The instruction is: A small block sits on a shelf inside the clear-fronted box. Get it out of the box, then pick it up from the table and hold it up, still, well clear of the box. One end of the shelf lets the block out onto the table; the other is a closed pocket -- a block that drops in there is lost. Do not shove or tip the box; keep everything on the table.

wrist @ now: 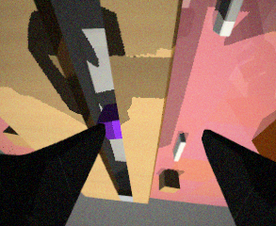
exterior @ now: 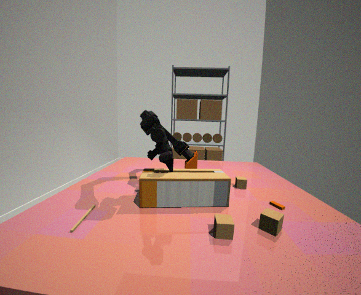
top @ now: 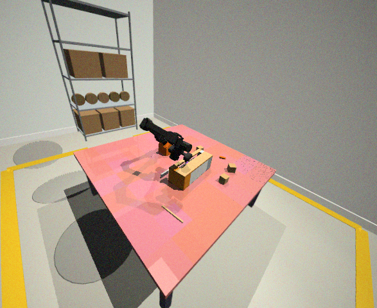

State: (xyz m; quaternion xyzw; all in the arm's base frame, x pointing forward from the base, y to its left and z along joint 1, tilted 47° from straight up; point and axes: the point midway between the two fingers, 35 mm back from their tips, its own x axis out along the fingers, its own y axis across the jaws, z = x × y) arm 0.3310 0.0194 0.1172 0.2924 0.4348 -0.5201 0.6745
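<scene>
The box lies 6 cm to the left of my gripper tip, 6 cm below it and 1 cm ahead of it. The rest, counted from my gripper tip: wooden stick (28 cm ahead, 26 cm to the right, 12 cm below); flat orange piece (49 cm to the left, 12 cm below, 3 cm ahead).
</scene>
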